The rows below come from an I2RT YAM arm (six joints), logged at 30 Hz.
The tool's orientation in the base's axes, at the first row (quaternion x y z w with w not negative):
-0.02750, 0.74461, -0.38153, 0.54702
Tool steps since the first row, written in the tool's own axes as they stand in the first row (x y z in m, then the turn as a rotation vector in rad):
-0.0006, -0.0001, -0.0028, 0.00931, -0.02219, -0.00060
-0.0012, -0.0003, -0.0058, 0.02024, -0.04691, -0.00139
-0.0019, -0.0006, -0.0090, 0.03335, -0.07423, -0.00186
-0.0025, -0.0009, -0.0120, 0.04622, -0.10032, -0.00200
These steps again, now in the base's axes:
-0.0021, 0.0017, 0.0008, -0.01258, -0.01964, 0.00595
-0.0045, 0.0035, 0.0018, -0.02692, -0.04171, 0.01215
-0.0070, 0.0053, 0.0029, -0.04284, -0.06679, 0.01815
-0.0094, 0.0070, 0.0038, -0.05793, -0.09107, 0.02356

